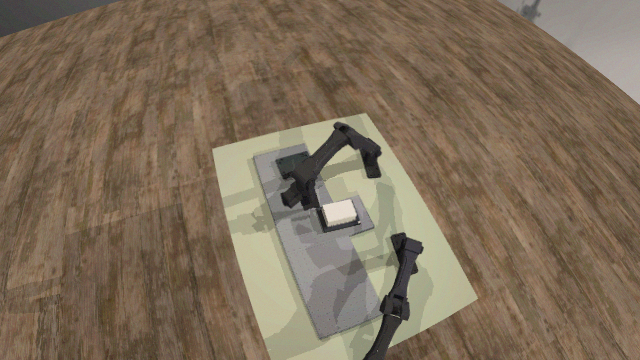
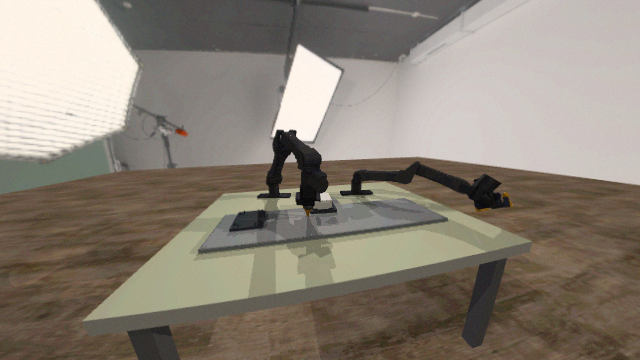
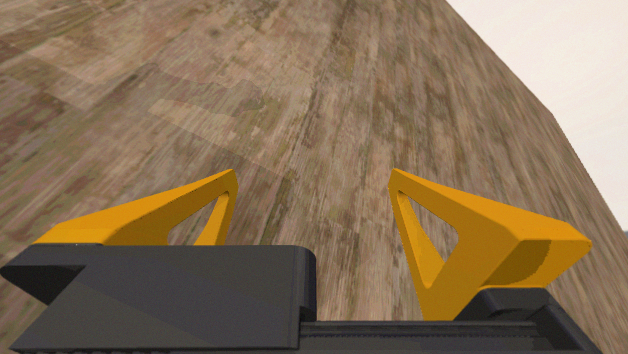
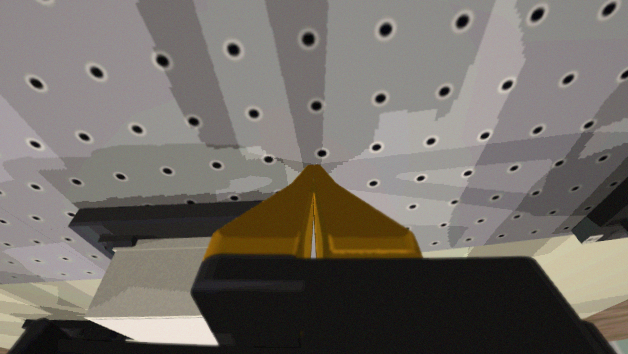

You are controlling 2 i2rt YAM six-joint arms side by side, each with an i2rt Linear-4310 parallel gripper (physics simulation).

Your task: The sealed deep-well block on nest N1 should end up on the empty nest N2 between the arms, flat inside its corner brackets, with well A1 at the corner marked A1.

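Pixels of known places: left gripper, fingertip midpoint: (image 2: 499,206) (image 3: 313,177); right gripper, fingertip midpoint: (image 1: 311,207) (image 2: 307,215) (image 4: 313,175); left arm's base at its link origin: (image 1: 404,254) (image 2: 356,193); right arm's base at its link origin: (image 1: 369,162) (image 2: 274,196).
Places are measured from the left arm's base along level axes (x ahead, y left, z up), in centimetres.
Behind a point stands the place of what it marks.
The white deep-well block (image 1: 340,212) {x 23.9, y -22.4, z 6.7 cm} (image 2: 324,201) {x 30.1, y -22.4, z 6.1 cm} (image 4: 150,275) {x 30.1, y -21.6, z 4.6 cm} sits on the black nest N2 (image 1: 342,228) {x 23.8, y -17.1, z 2.1 cm} (image 2: 327,211) {x 32.0, y -21.2, z 1.9 cm} (image 4: 165,215) {x 32.0, y -22.3, z 2.1 cm} between the arms. Whether it lies fully flat inside the brackets, and where well A1 is, cannot be told. The other black nest, N1 (image 1: 294,164) {x 37.8, y -54.1, z 2.5 cm} (image 2: 247,220) {x 39.4, y -54.4, z 2.5 cm}, is empty. My right gripper (image 1: 311,204) {x 34.2, y -30.1, z 1.3 cm} (image 2: 307,213) {x 34.2, y -30.1, z 1.3 cm} (image 4: 313,175) {x 34.2, y -30.1, z 1.3 cm} is shut and empty, pointing down over the board beside N2 and the block, apparently not touching the block. My left gripper (image 2: 495,204) {x 31.0, y 65.9, z -0.5 cm} (image 3: 313,177) {x 31.0, y 65.9, z -0.5 cm} is open and empty, out beyond the table edge.
A grey perforated board (image 1: 325,270) {x 34.9, y -0.1, z 1.3 cm} (image 2: 380,215) {x 37.4, y 1.2, z 1.3 cm} lies under the nests on the pale green table (image 1: 240,210) {x 65.7, y -34.5, z 0.0 cm} (image 2: 300,280) {x 69.8, y -31.3, z 0.0 cm}. The right arm reaches over the board close to N1 and N2. The left arm stretches outward, away from the nests. Wooden floor shows beneath the left gripper.
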